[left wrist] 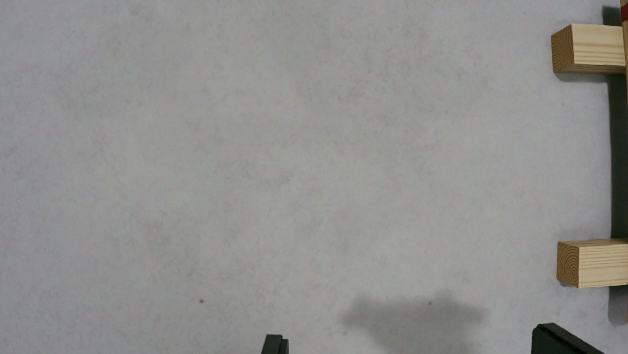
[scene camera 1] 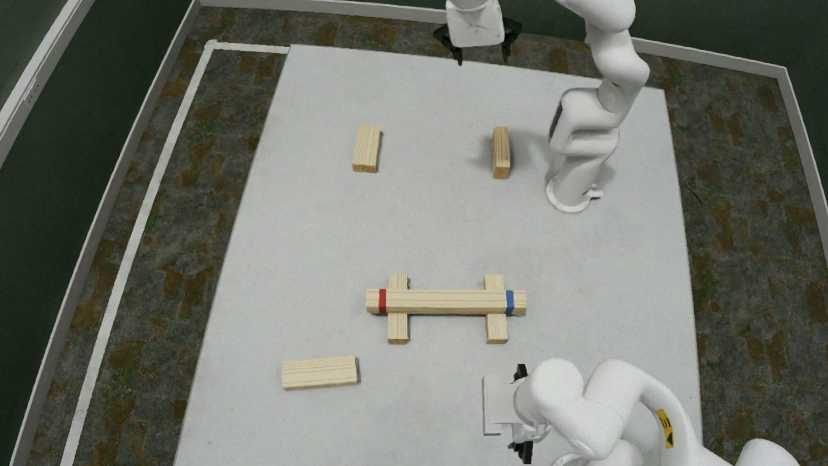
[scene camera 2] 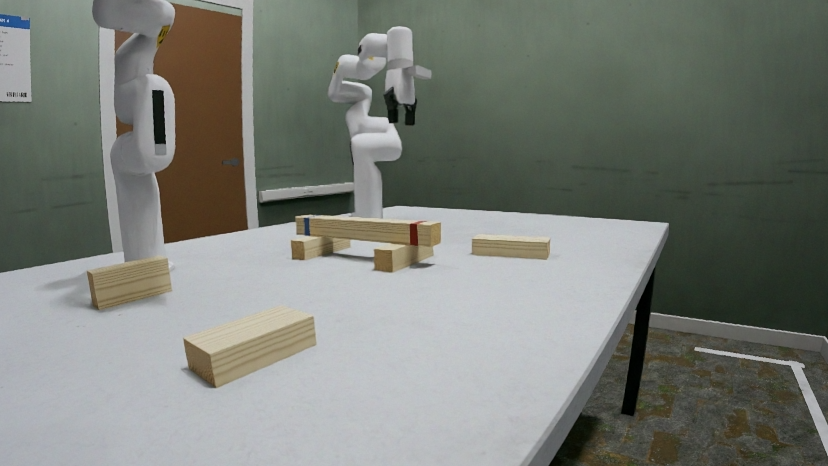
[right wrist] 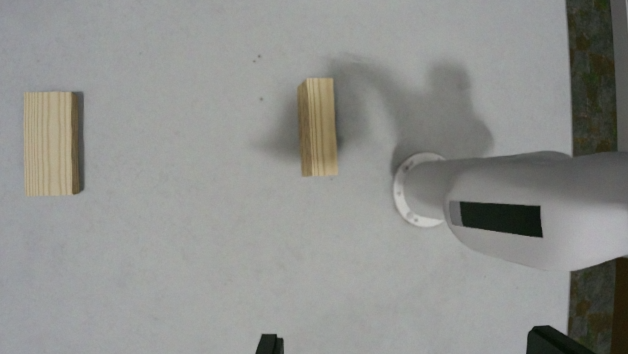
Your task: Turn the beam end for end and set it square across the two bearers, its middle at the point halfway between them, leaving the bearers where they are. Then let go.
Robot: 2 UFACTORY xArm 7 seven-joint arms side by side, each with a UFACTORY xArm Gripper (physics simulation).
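Frame: origin at the left arm's base, x ahead, y right, z down, level; centimetres.
Where they show: left gripper, fingertip midpoint: (scene camera 2: 401, 124); right gripper, fingertip midpoint: (scene camera 1: 483, 59); right arm's base, origin of the base link: (scene camera 1: 567, 194) (right wrist: 424, 189).
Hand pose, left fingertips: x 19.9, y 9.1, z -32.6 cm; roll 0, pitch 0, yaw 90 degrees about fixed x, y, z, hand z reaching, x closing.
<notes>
Each offset is from my left fingertips to the centre of the thing. "spot": to the spot under its first point.
The beam {dx +9.0, dy +33.1, dz +26.0 cm} (scene camera 1: 446, 301) (scene camera 2: 359, 229) rests across both bearers and looks square to them and about centred. In scene camera 1 its red band {spot: dx +24.0, dy +32.3, dz +23.8 cm} (scene camera 1: 382, 301) is at the left end and its blue band {spot: dx -5.8, dy +32.1, dz +23.8 cm} (scene camera 1: 509, 302) at the right. One bearer {dx +20.5, dy +33.0, dz +30.4 cm} (scene camera 1: 397, 328) (scene camera 2: 399, 258) (left wrist: 597, 47) lies under the red end, the other bearer {dx -3.4, dy +32.9, dz +30.4 cm} (scene camera 1: 495, 328) (scene camera 2: 318, 247) (left wrist: 602, 264) under the blue end. My left gripper (scene camera 1: 521, 412) (scene camera 2: 401, 120) (left wrist: 411, 342) is open and empty, raised beside the beam. My right gripper (scene camera 1: 482, 59) (right wrist: 407, 342) is open and empty, far from the beam at the table's upper edge.
A flat block {dx +29.3, dy +80.9, dz +30.7 cm} (scene camera 1: 366, 148) (scene camera 2: 249, 347) (right wrist: 50, 143) and a block on its narrow side {spot: dx -7.6, dy +77.5, dz +26.3 cm} (scene camera 1: 500, 151) (scene camera 2: 130, 282) (right wrist: 321, 127) are at the upper part in scene camera 1. Another block {dx +38.6, dy +16.7, dz +30.7 cm} (scene camera 1: 319, 372) (scene camera 2: 510, 247) lies lower left. The right arm's base (scene camera 1: 567, 199) stands at the upper right.
</notes>
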